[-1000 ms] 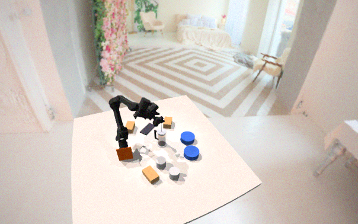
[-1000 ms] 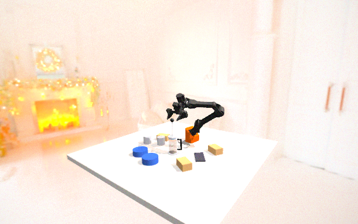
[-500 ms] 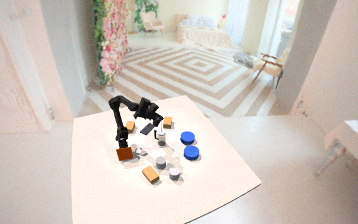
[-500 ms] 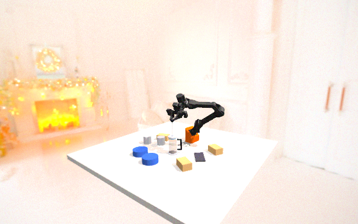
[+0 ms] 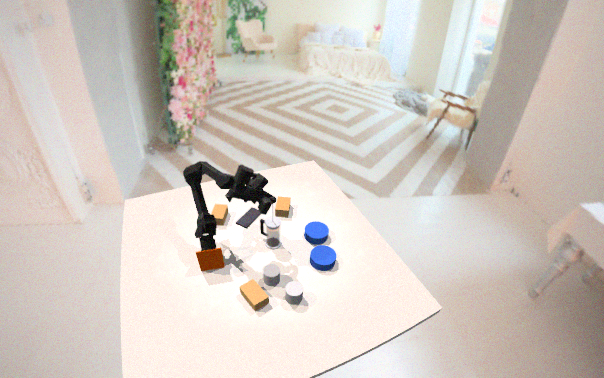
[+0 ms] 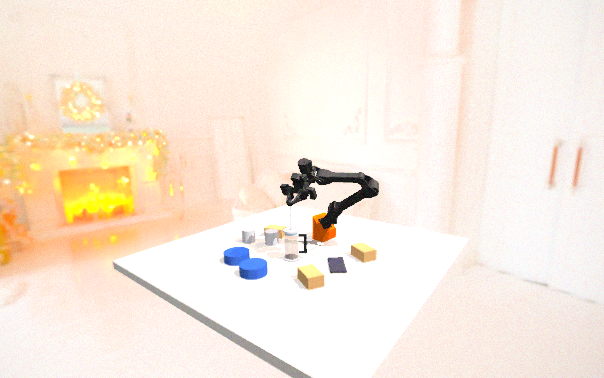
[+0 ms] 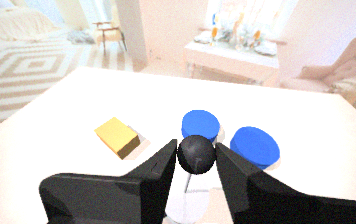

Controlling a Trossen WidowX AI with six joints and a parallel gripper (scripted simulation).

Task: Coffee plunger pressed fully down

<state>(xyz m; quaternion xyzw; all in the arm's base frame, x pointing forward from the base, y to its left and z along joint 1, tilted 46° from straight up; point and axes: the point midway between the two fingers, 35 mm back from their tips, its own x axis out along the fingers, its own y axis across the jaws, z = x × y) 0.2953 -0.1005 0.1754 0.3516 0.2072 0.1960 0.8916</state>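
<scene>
Now: the coffee press 20 mm behind my gripper tip, 10 mm to the left of it and 140 mm below it.
</scene>
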